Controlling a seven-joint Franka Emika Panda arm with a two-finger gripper.
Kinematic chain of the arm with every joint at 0, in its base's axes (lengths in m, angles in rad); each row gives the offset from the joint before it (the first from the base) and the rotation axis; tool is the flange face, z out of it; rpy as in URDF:
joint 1: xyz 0 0 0.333 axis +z
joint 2: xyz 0 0 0 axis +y
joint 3: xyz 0 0 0.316 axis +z
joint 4: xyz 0.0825 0 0 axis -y
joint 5: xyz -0.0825 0 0.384 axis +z
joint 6: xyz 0 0 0 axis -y
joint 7: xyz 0.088 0 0 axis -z
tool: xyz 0 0 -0.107 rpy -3.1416 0 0
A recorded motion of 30 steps. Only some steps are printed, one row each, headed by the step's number.
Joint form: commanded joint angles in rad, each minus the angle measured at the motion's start. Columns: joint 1, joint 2, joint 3, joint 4, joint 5, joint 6, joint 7.
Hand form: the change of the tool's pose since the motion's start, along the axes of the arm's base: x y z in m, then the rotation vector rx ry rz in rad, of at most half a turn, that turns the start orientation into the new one. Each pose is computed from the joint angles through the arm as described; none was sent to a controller.
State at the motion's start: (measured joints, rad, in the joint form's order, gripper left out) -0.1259 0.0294 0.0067 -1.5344 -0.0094 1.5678 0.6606
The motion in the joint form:
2: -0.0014 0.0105 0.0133 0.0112 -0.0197 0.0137 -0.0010
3: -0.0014 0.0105 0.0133 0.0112 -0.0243 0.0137 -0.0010
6: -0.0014 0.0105 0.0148 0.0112 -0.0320 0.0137 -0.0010
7: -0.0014 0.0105 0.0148 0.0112 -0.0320 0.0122 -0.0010
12: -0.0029 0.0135 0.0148 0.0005 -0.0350 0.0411 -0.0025
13: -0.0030 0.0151 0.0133 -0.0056 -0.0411 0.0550 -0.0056
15: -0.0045 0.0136 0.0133 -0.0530 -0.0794 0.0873 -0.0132
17: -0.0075 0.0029 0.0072 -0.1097 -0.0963 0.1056 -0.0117
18: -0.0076 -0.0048 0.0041 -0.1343 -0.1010 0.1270 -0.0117
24: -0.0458 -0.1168 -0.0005 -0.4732 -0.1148 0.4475 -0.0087
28: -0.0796 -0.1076 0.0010 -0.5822 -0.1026 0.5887 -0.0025
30: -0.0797 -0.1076 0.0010 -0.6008 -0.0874 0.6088 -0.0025
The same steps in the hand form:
2: 0.0053 0.0039 0.0006 -0.0206 -0.0121 0.0130
3: 0.0052 0.0034 0.0006 -0.0252 -0.0116 0.0130
6: 0.0052 0.0034 0.0007 -0.0328 -0.0108 0.0145
7: 0.0050 0.0034 0.0005 -0.0326 -0.0093 0.0145
12: 0.0086 0.0020 -0.0036 -0.0373 -0.0240 0.0155
13: 0.0101 0.0003 -0.0062 -0.0441 -0.0293 0.0176
15: 0.0109 -0.0042 -0.0247 -0.0805 -0.0109 0.0283
17: 0.0062 -0.0103 -0.0440 -0.0939 0.0190 0.0222
18: 0.0046 -0.0121 -0.0494 -0.0990 0.0153 0.0216
24: -0.0265 -0.0282 -0.1217 -0.1182 -0.0742 0.0107
28: -0.0332 -0.0419 -0.1656 -0.1054 -0.0981 -0.0192
30: -0.0348 -0.0408 -0.1726 -0.0917 -0.1019 -0.0253

